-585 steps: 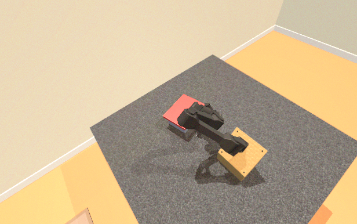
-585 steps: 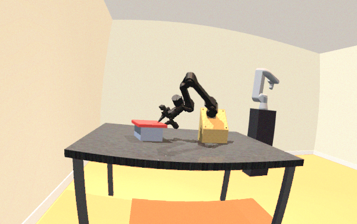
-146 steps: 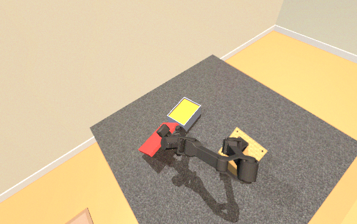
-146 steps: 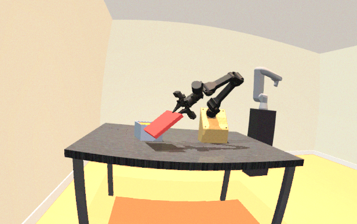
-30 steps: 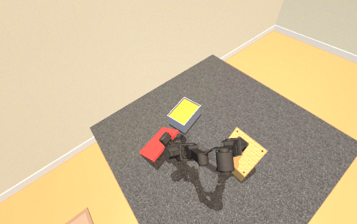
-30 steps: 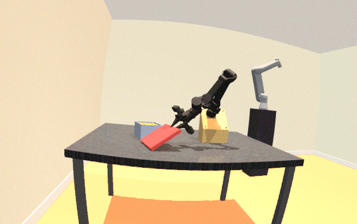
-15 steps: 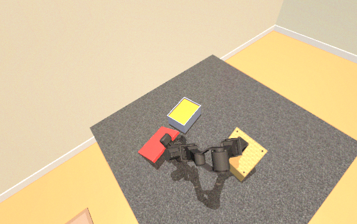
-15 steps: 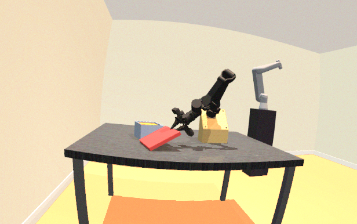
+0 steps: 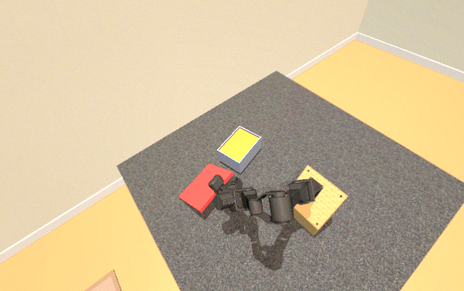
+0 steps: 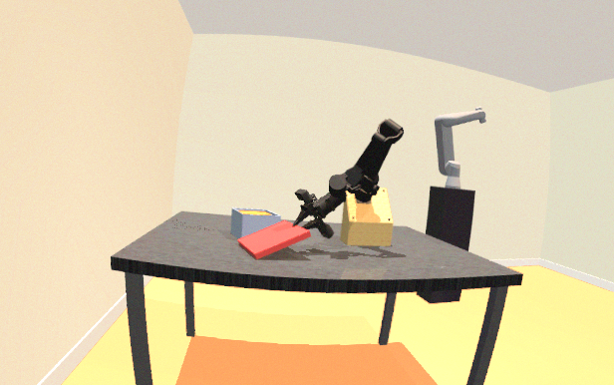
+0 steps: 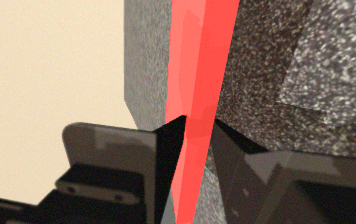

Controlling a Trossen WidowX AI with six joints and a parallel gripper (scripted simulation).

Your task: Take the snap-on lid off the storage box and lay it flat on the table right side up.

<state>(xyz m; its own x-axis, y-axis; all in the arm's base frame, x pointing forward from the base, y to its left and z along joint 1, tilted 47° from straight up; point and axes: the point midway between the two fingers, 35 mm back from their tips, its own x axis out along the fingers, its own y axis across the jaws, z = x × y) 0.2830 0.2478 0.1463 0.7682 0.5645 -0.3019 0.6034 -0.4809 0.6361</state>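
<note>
Right now the red lid is 8 cm ahead of my gripper tip, 3 cm below it and 2 cm to the left of it. Also, from my gripper tip: storage box (25 cm to the right, 12 cm ahead, 3 cm below).
</note>
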